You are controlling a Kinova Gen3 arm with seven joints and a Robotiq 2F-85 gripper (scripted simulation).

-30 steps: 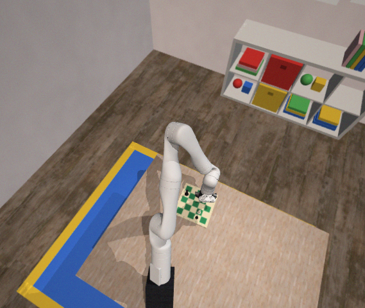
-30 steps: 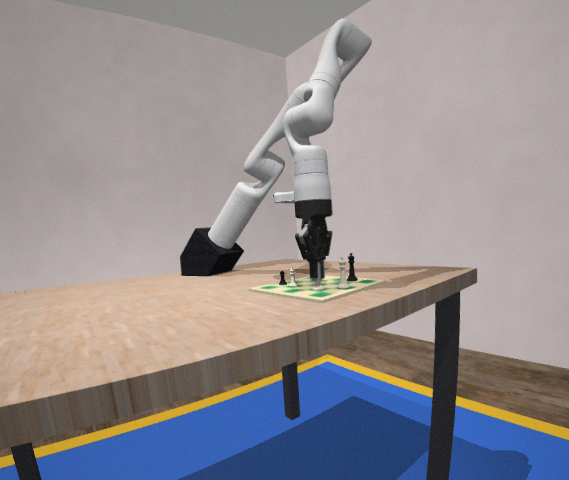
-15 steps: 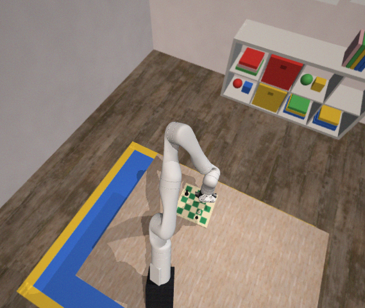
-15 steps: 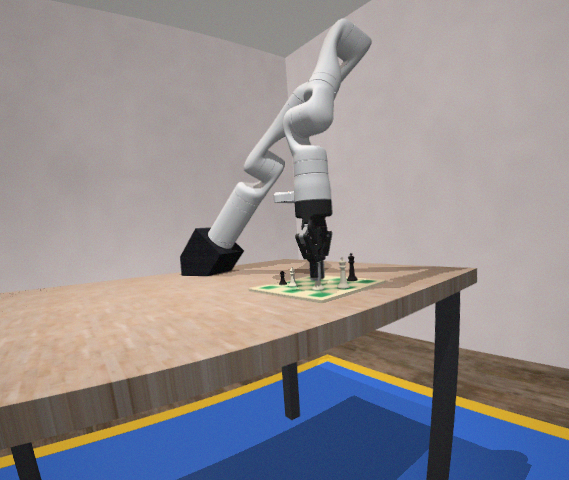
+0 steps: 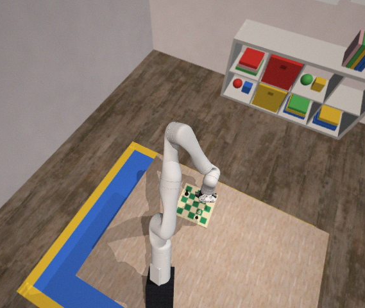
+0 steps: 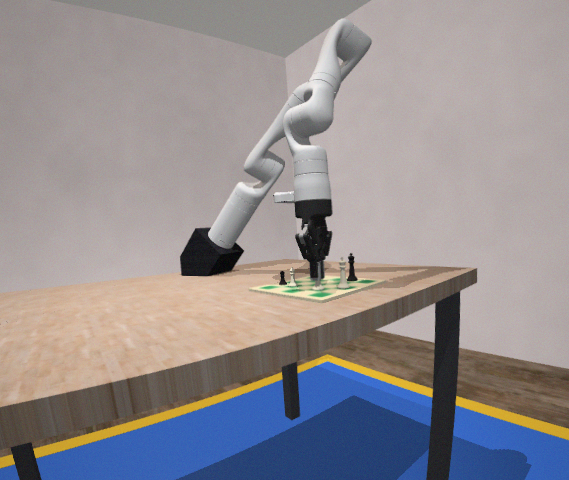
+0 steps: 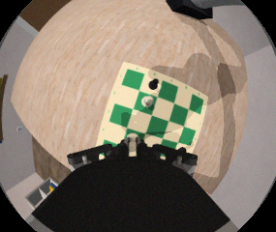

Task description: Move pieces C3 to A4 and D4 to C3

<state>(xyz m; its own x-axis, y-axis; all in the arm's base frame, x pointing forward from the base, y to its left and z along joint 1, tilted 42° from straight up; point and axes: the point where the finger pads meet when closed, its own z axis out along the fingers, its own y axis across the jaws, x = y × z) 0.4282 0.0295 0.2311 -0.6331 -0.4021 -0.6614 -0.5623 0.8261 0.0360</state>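
My gripper is now 2 cm short of the tall white piece, 5 cm to the right of it and 1 cm above it. Round my hand: tall black piece (4 cm behind, 11 cm to the left, 1 cm below); then white pawn (7 cm behind, 3 cm to the right, 2 cm below); then green-and-cream chessboard (5 cm behind, 2 cm to the left, 4 cm below).
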